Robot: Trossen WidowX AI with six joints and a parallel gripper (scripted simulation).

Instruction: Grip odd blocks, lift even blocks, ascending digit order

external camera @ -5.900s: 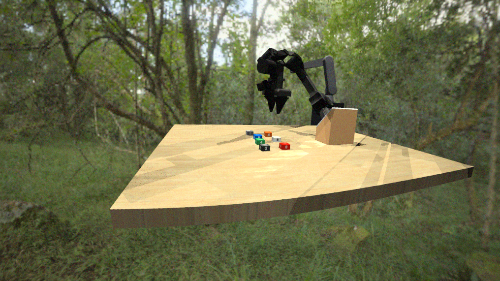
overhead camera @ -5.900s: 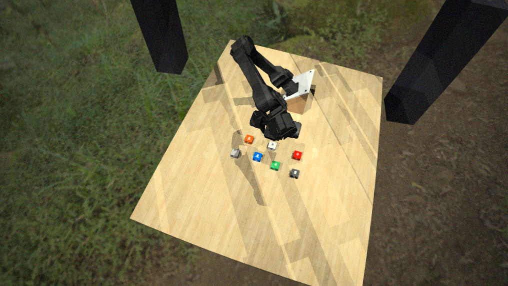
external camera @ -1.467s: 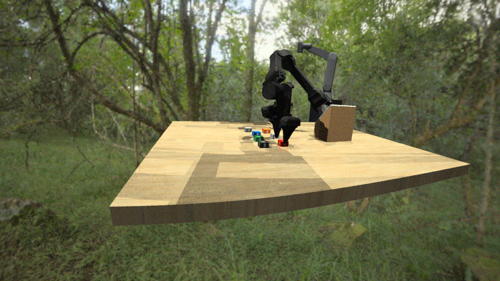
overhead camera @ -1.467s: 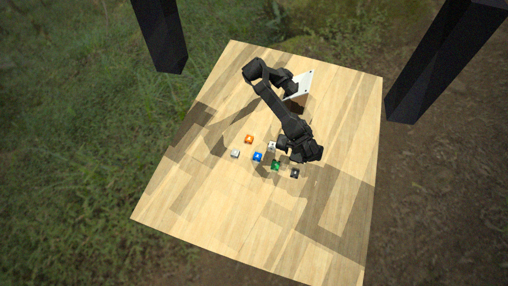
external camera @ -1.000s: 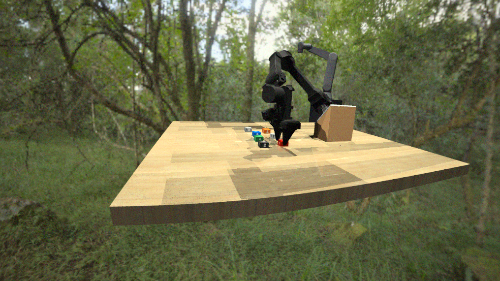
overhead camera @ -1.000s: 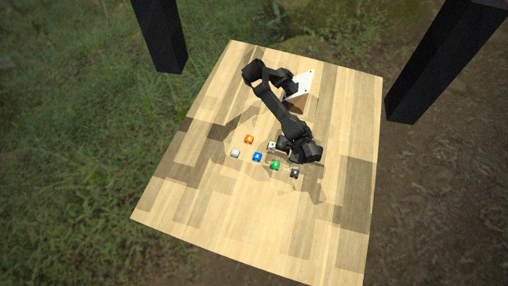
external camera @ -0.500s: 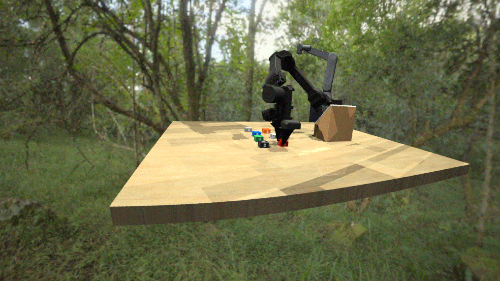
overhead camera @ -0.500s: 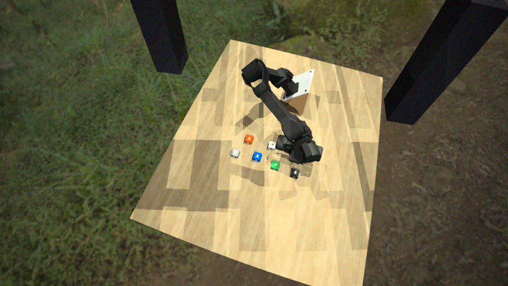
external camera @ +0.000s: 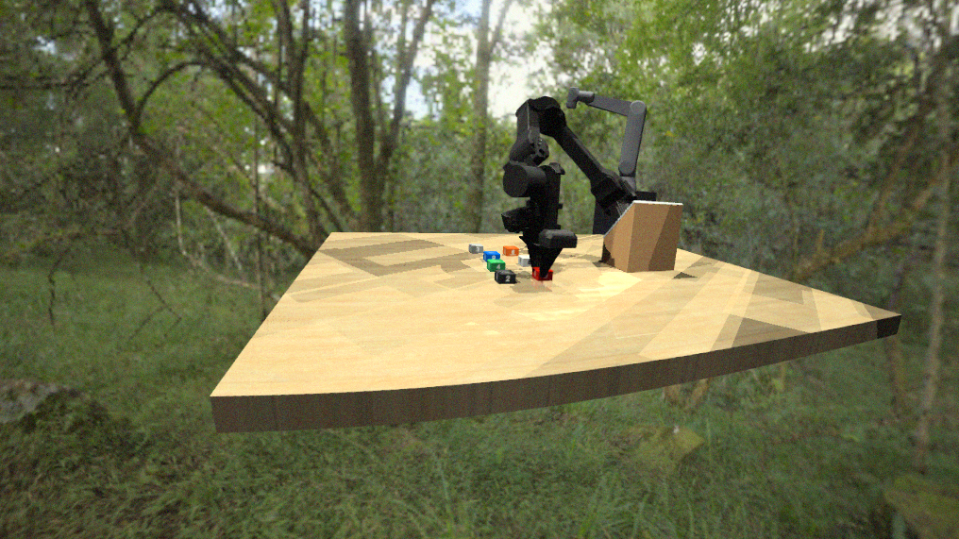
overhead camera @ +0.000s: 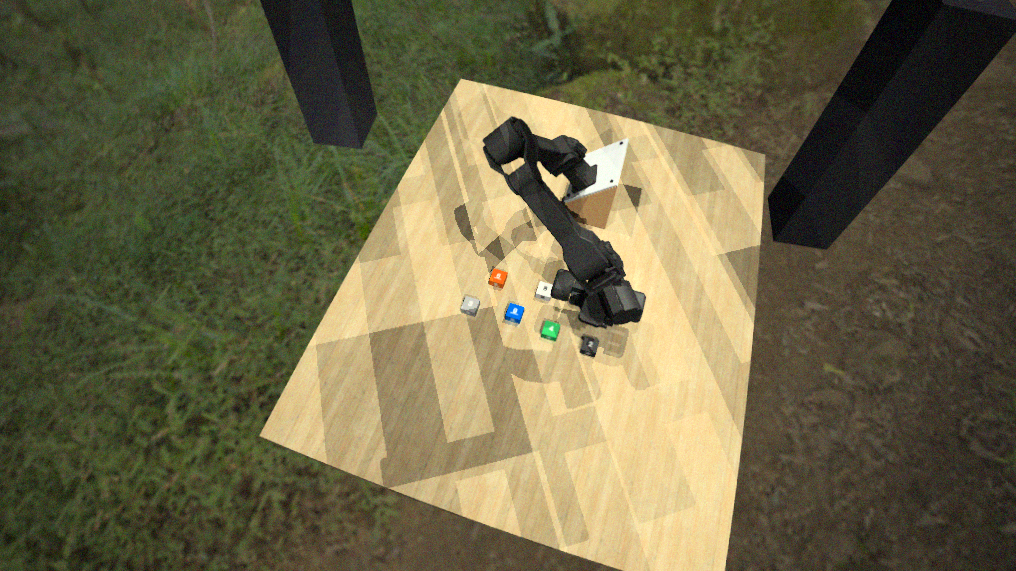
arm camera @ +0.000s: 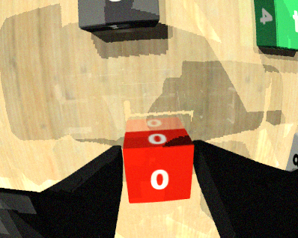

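Right now the black block is 80 mm ahead of my gripper tip. Round my gripper tip: white block (40 mm behind, 110 mm to the right); then green block (60 mm ahead, 80 mm to the right); then red block (10 mm behind).
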